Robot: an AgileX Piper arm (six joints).
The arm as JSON. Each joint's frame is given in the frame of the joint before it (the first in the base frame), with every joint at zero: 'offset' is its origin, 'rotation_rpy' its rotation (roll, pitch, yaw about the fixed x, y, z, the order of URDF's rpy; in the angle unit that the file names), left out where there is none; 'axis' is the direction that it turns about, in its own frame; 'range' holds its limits. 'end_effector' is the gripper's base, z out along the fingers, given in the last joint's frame.
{
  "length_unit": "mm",
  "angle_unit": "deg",
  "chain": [
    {
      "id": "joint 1",
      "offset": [
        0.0,
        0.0,
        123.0
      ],
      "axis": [
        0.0,
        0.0,
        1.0
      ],
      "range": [
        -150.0,
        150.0
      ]
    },
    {
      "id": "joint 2",
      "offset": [
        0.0,
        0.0,
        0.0
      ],
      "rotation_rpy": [
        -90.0,
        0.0,
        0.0
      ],
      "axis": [
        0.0,
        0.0,
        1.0
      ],
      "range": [
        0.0,
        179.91
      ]
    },
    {
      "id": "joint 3",
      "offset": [
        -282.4,
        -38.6,
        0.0
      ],
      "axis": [
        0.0,
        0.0,
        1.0
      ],
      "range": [
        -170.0,
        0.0
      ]
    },
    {
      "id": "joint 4",
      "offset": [
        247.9,
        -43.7,
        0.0
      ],
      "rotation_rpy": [
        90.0,
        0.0,
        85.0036
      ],
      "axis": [
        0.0,
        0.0,
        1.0
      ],
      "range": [
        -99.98,
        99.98
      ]
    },
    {
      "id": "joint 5",
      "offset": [
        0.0,
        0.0,
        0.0
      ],
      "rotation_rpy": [
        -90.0,
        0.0,
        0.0
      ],
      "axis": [
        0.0,
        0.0,
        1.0
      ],
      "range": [
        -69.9,
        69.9
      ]
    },
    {
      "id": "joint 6",
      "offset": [
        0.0,
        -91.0,
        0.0
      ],
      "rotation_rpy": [
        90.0,
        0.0,
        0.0
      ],
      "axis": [
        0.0,
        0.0,
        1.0
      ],
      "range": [
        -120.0,
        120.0
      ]
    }
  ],
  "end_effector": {
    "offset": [
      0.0,
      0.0,
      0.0
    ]
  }
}
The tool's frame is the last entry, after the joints.
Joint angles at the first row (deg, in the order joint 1, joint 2, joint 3, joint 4, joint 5, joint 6):
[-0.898, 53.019, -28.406, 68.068, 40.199, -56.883]
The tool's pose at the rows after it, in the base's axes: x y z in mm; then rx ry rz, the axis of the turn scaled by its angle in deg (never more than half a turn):
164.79, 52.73, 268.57, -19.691, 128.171, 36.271
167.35, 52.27, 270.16, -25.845, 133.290, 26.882
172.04, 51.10, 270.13, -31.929, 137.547, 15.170
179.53, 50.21, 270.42, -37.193, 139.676, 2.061
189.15, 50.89, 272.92, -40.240, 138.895, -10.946
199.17, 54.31, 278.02, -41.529, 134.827, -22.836
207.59, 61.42, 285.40, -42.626, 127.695, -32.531
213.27, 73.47, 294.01, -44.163, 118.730, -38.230
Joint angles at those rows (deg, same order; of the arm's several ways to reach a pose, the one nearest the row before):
[1.851, 53.480, -31.644, 54.402, 39.814, -48.617]
[5.585, 54.514, -34.649, 38.101, 39.525, -38.517]
[10.098, 56.196, -37.254, 20.244, 39.776, -27.437]
[14.898, 58.421, -39.448, 2.290, 40.594, -16.187]
[19.621, 60.785, -41.234, -14.940, 41.618, -4.509]
[24.266, 62.916, -42.489, -31.634, 42.660, 7.474]
[28.830, 64.576, -43.156, -47.450, 43.675, 18.558]
[33.213, 65.768, -43.431, -61.213, 43.949, 27.981]

